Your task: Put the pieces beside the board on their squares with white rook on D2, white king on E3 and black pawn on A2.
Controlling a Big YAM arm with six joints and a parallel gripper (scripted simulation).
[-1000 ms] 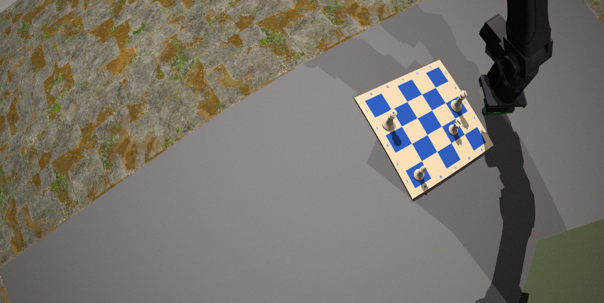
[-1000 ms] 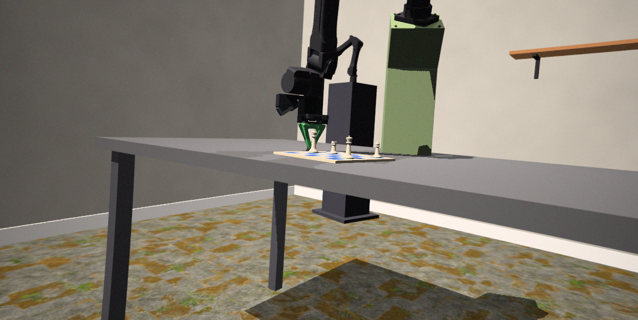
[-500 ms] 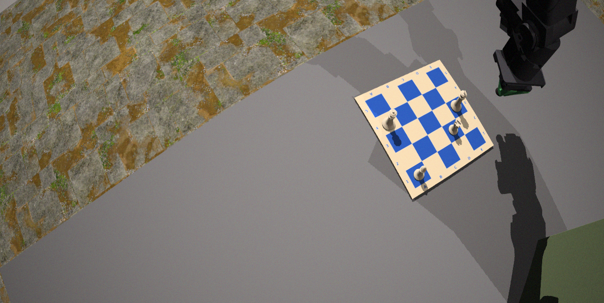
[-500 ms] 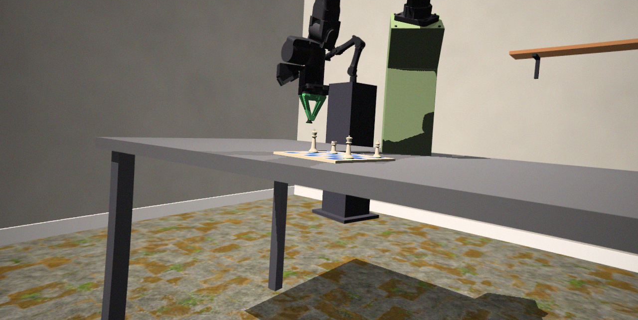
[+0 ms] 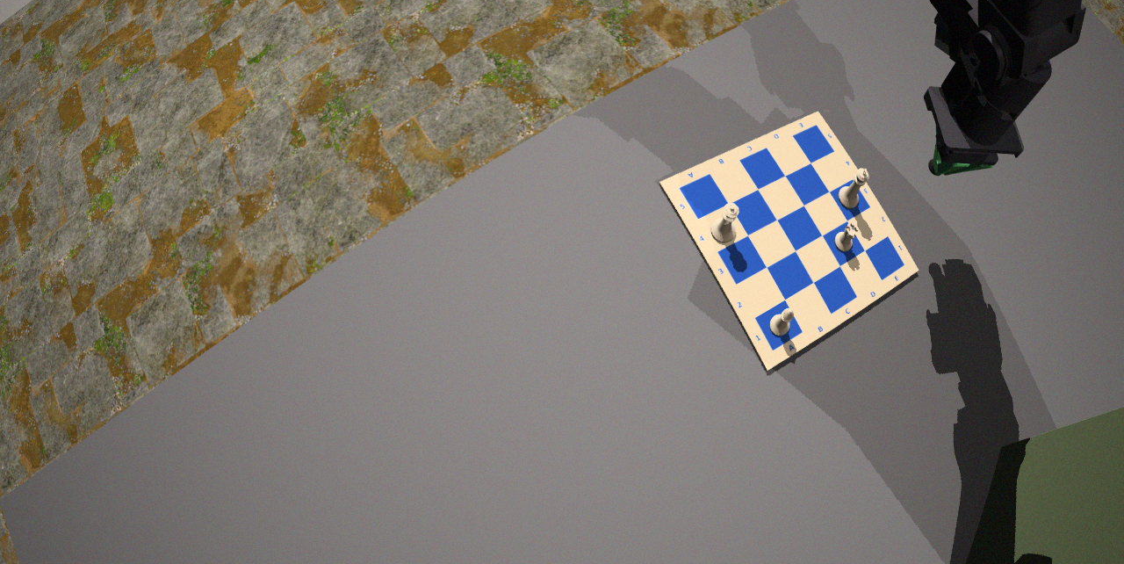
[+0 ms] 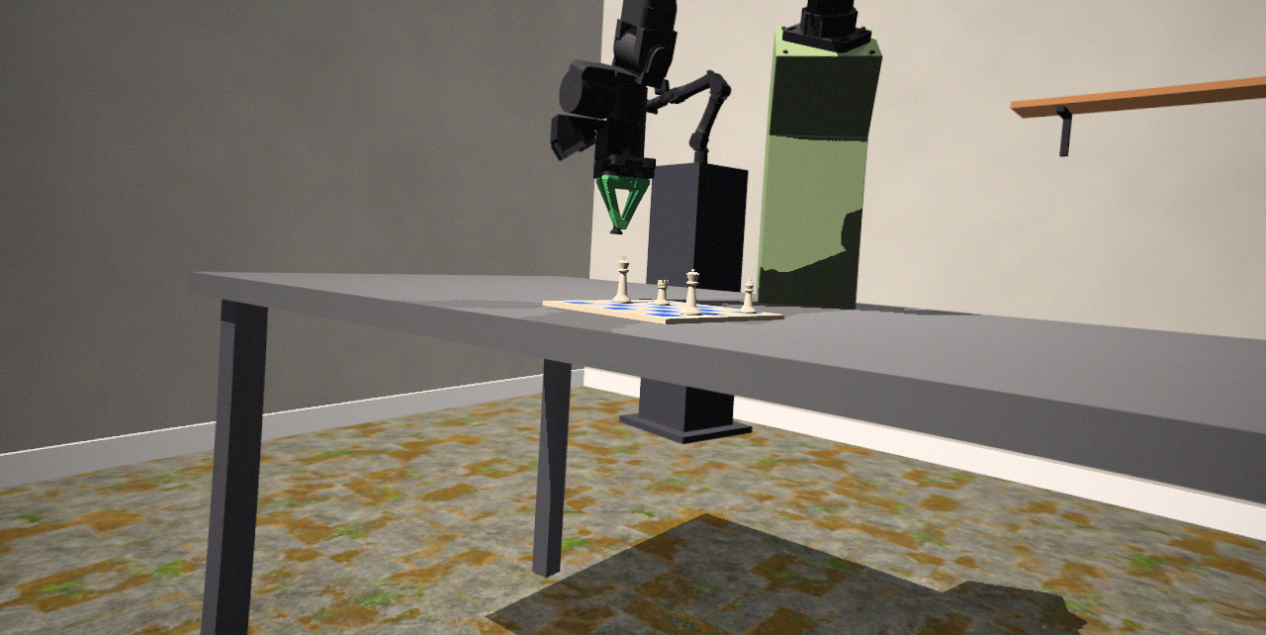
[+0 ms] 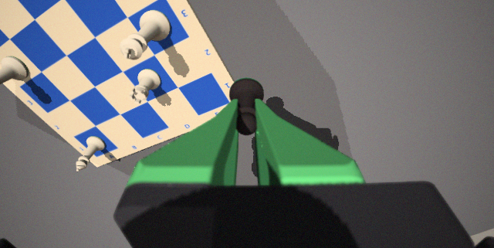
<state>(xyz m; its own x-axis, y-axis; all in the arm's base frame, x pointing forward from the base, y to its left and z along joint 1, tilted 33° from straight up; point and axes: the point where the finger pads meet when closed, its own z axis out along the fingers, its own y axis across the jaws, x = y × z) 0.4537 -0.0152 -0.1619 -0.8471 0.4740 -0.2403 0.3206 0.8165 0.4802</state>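
The white pawn is 210 mm to the left of my hand, 90 mm below it and 50 mm behind it. Also, from my hand: board: 140 mm to the left, 110 mm below, 30 mm ahead; then white king: 80 mm below, 70 mm to the left, 40 mm ahead; then black pawn: 10 mm ahead.
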